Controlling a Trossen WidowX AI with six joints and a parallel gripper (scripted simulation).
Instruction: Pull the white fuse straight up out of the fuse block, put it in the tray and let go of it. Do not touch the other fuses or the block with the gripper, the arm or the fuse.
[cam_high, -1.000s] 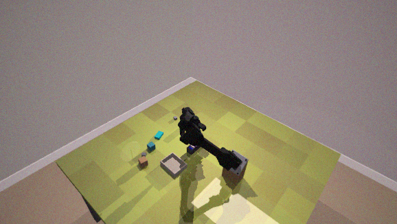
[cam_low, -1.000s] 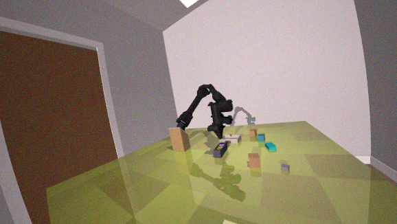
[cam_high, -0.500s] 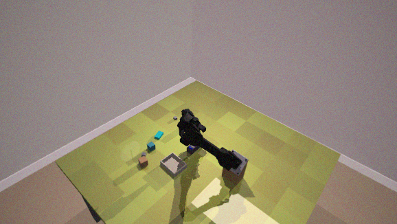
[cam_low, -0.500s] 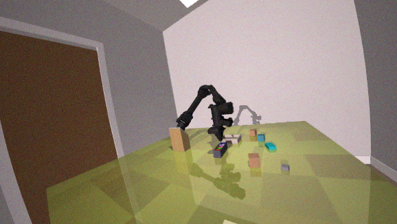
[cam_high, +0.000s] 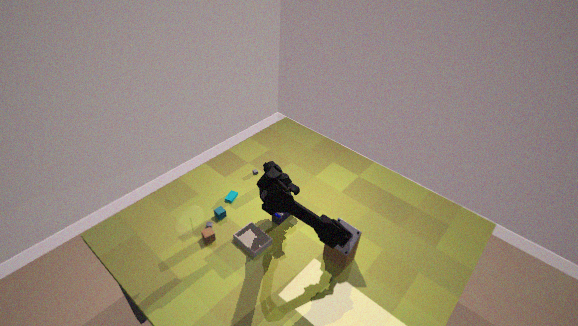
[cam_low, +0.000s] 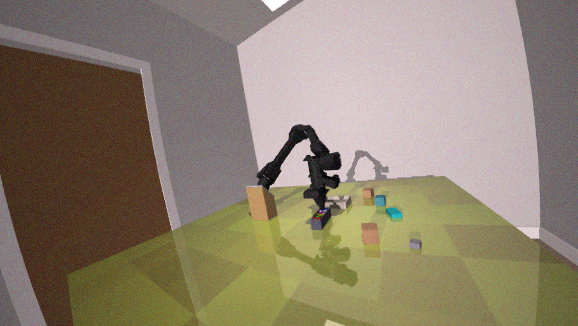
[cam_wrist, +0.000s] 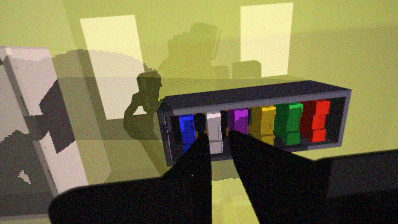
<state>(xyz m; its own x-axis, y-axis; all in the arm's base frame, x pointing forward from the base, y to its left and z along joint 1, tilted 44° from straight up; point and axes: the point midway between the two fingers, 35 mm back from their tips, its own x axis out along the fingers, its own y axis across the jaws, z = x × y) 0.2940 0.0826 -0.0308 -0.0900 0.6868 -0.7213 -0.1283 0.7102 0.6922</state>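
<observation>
My gripper tip is now 20 mm above the white fuse. Also, from my gripper tip: tray 20 mm behind, 170 mm to the left, 40 mm below.
</observation>
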